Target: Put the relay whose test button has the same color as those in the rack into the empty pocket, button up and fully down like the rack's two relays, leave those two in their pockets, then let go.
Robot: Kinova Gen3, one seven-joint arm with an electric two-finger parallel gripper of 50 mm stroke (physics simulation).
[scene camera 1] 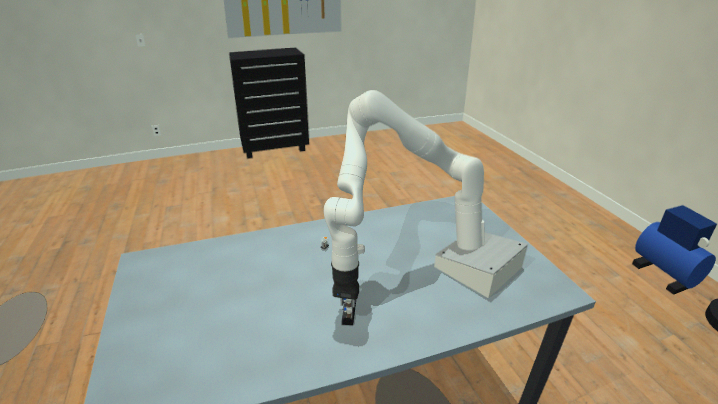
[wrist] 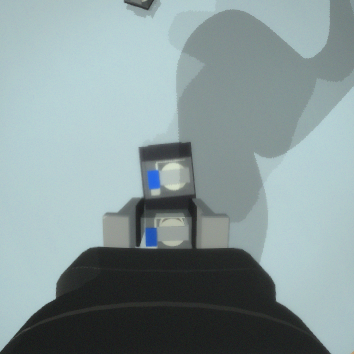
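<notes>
The black rack stands on the table under my gripper, turned slightly relative to the fingers in the wrist view. A clear relay with a blue test button sits button up in the rack's pocket farther from the gripper body. My gripper is shut on another clear relay, which also has a blue button facing up. The held relay is over or in the rack, close to the seated one; its depth cannot be told. The rack's other relay and the empty pocket are hidden.
A loose relay with an orange button stands on the blue-grey table farther back. Part of its dark base shows at the wrist view's top edge. The arm's base box is at the table's right.
</notes>
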